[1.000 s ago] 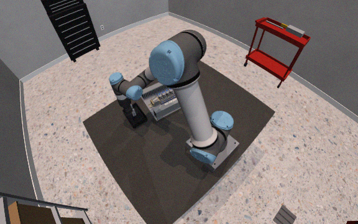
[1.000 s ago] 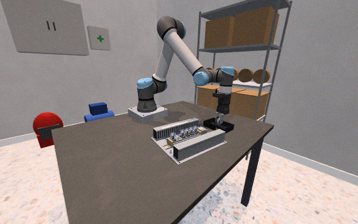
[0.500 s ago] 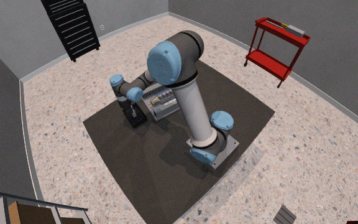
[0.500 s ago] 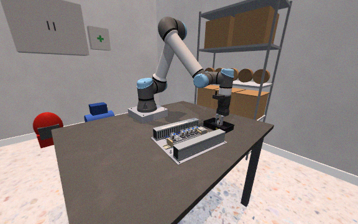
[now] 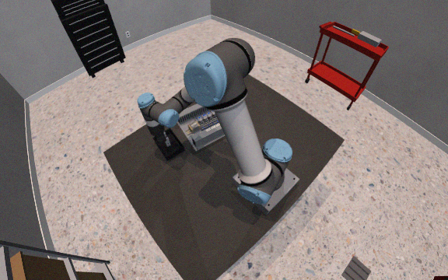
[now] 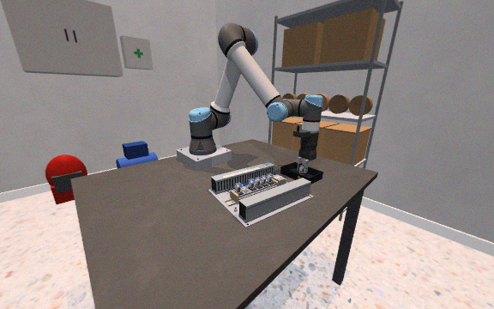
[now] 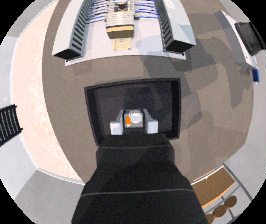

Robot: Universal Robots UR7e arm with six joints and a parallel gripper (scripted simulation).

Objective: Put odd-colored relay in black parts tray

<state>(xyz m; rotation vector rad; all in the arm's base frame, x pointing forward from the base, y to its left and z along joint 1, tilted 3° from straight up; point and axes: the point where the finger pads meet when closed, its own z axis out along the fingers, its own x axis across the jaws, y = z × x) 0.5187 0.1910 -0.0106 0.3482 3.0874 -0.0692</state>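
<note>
Right now my hand is 1 cm above the relay. Also, from my hand: black parts tray 3 cm below; then relay panel 4 cm behind, 27 cm to the right, 1 cm below.
</note>
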